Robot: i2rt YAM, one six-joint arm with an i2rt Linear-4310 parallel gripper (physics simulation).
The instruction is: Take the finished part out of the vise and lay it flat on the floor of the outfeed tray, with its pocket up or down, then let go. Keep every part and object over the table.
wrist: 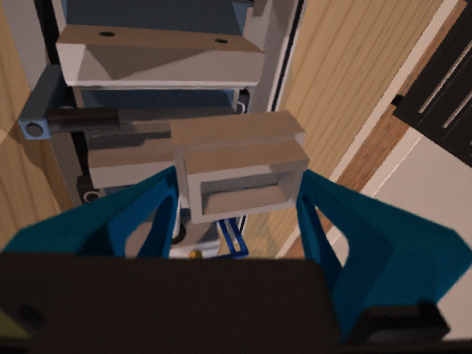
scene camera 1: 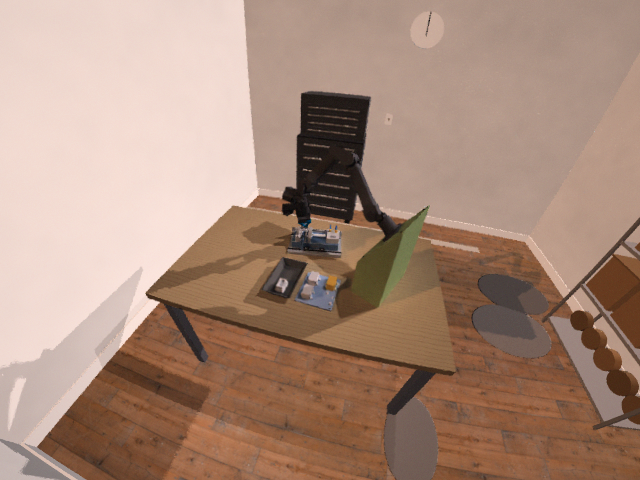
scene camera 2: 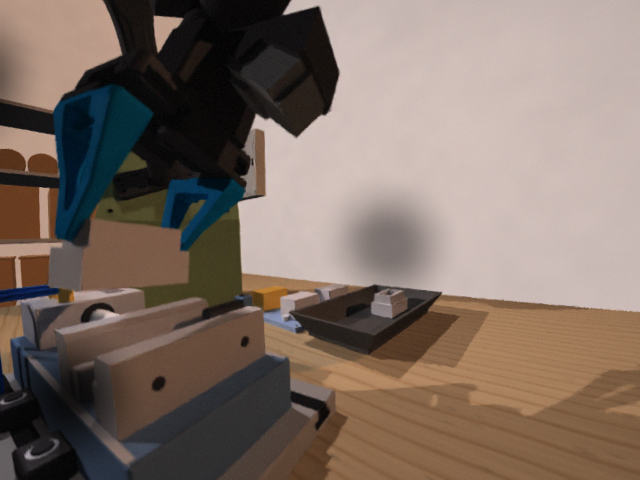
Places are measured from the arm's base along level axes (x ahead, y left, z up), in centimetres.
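Pixels of known places: gripper, between the fingertips: (wrist: 236,176) (scene camera 1: 305,222) (scene camera 2: 121,255); arm's base, origin of its link: (scene camera 1: 393,232) (scene camera 2: 165,177).
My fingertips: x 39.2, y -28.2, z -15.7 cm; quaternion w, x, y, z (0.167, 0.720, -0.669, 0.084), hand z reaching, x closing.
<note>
Ahead of a thing's pixels: the offset from my fingertips to its top centre.
The finished part @[dx +0.6, dy +0.0, dz +2.1 cm] (scene camera 2: 135,253) (wrist: 240,155) is a pale stepped block with a rectangular pocket; in the wrist view the pocket faces the camera. My gripper (scene camera 2: 126,240) (wrist: 236,176) has blue fingers and is shut on the part, one finger at each end, holding it above the vise. The vise @[dx -6.1, dy +2.3, dz -4.2 cm] (scene camera 1: 315,241) (scene camera 2: 206,413) (wrist: 160,60) has pale jaws on a blue body; in scene camera 2 the part hangs clear over the jaws. The outfeed tray (scene camera 1: 272,289) (scene camera 2: 336,335) is dark with sloping walls and stands in front of the vise. The part is too small to make out in scene camera 1.
A similar pale part @[dx +9.4, dy +36.6, dz -9.4 cm] (scene camera 1: 281,284) (scene camera 2: 389,303) lies in the tray. Right of the tray, a blue plate @[dx -8.2, dy +36.7, dz -13.3 cm] (scene camera 1: 321,301) (scene camera 2: 281,319) bears pale blocks and an orange block @[dx -14.1, dy +33.7, dz -9.7 cm] (scene camera 1: 331,282) (scene camera 2: 269,298). A tall green panel (scene camera 1: 385,263) stands farther right, near the arm's base.
</note>
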